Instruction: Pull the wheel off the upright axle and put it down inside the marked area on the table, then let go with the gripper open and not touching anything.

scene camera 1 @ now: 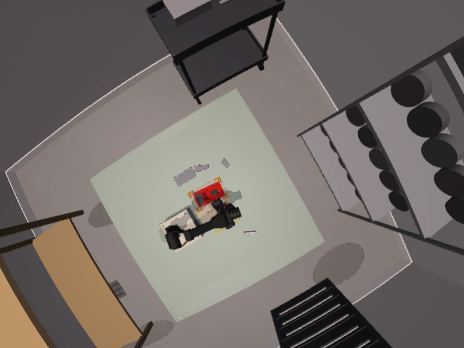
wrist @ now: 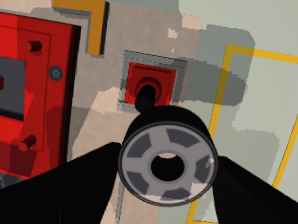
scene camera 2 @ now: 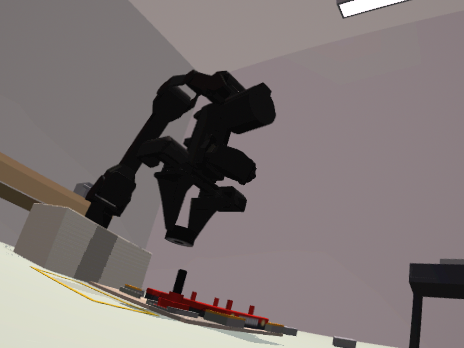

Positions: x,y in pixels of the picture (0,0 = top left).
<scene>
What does my gripper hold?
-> A wheel.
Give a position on a wheel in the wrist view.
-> At 165,128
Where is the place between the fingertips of my gripper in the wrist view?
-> At 167,159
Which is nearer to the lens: the red board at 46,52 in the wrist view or the axle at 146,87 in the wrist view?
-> The axle.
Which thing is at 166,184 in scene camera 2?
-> My gripper.
</scene>
